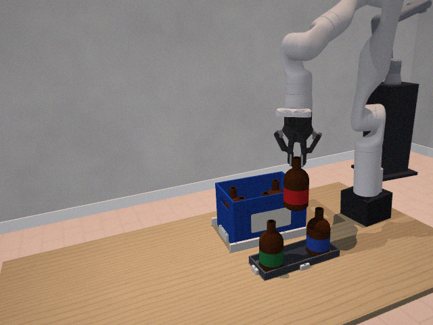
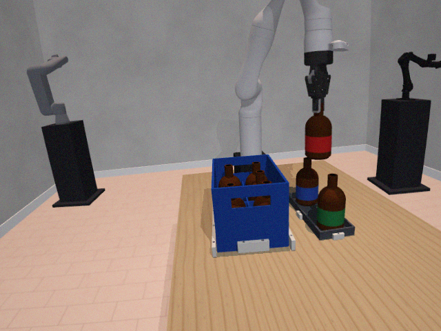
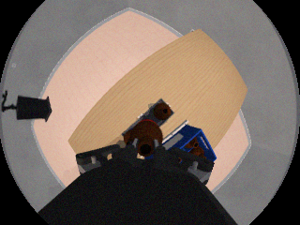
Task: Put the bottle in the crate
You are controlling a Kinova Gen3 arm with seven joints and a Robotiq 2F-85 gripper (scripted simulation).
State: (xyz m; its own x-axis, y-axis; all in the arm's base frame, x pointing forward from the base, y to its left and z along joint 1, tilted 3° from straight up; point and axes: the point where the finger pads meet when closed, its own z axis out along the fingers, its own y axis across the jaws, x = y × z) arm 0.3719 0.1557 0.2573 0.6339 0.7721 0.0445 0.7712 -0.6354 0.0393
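Now: the red-banded bottle 70 mm below my hand. The rest, counted from my hand: dark tray 320 mm below; blue crate 250 mm below, 220 mm to the right, 20 mm ahead.
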